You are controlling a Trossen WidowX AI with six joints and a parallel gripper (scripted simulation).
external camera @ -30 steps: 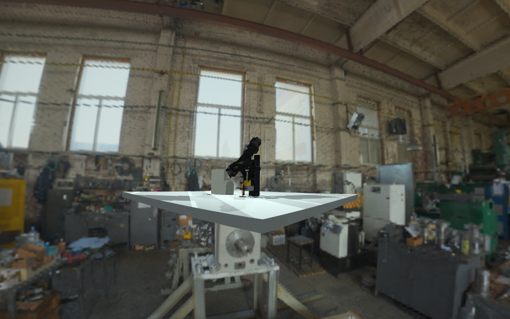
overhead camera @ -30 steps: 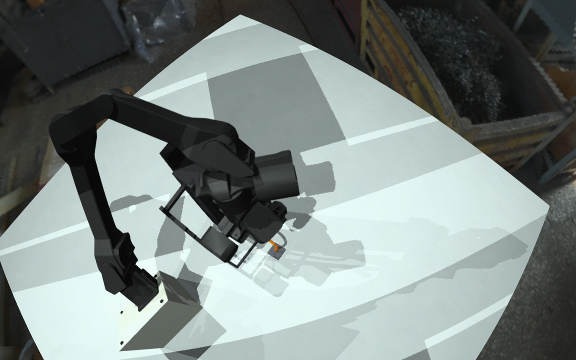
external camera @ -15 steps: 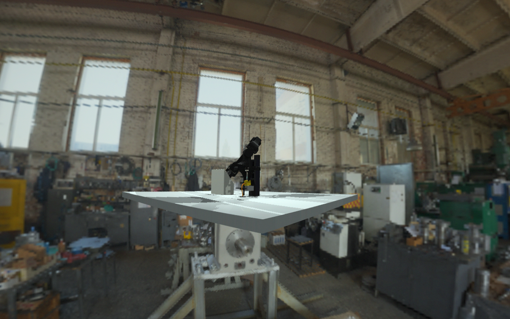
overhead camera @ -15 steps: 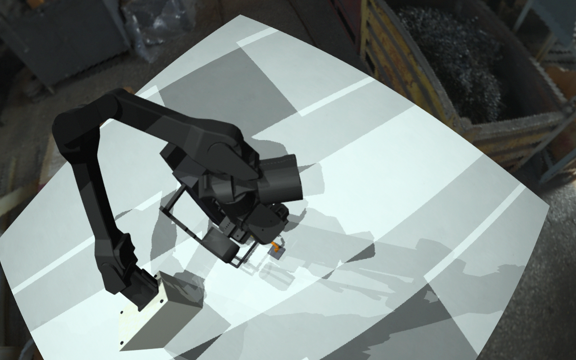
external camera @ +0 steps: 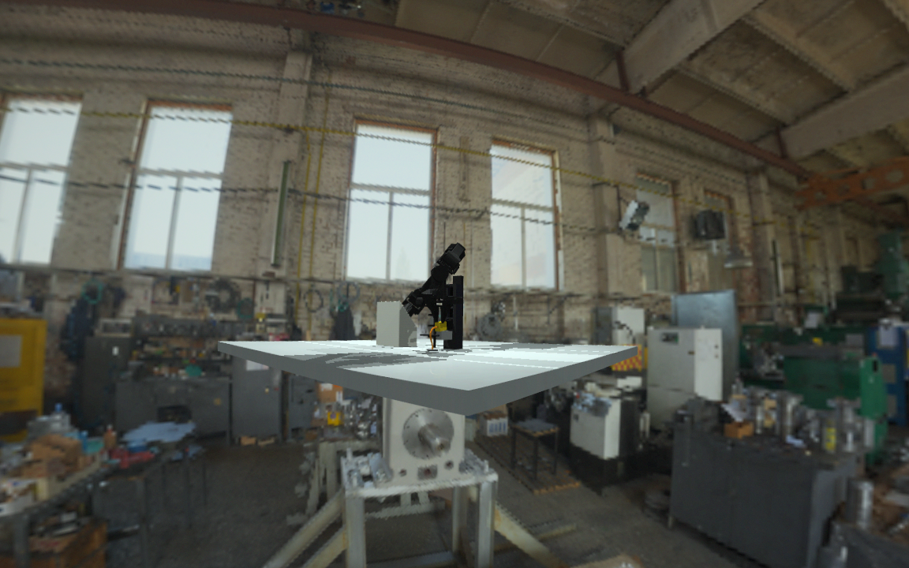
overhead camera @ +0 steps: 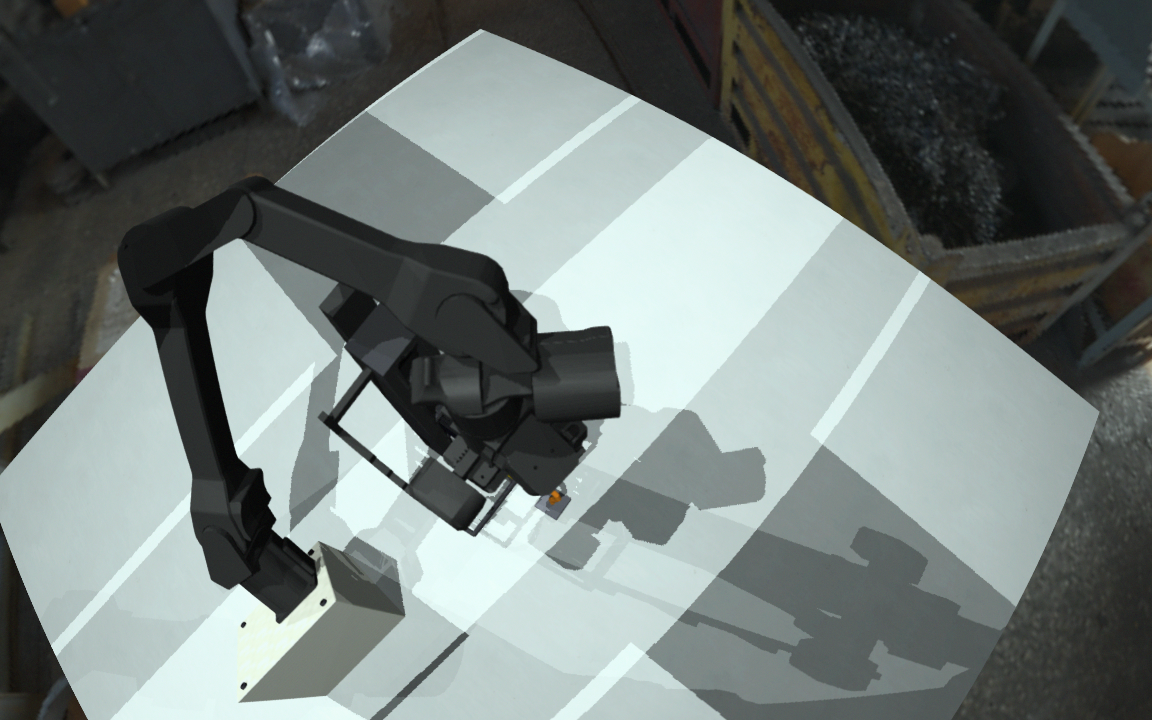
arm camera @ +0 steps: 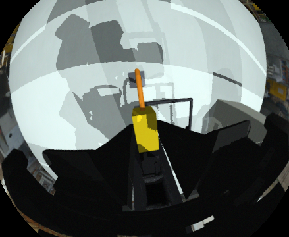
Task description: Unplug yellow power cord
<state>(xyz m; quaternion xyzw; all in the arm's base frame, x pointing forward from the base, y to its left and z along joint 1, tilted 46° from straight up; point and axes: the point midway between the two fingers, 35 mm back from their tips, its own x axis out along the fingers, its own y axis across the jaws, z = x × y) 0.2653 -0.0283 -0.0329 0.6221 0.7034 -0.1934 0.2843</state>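
Right now the yellow plug is 10 mm behind my gripper tip and 30 mm to the left of it.
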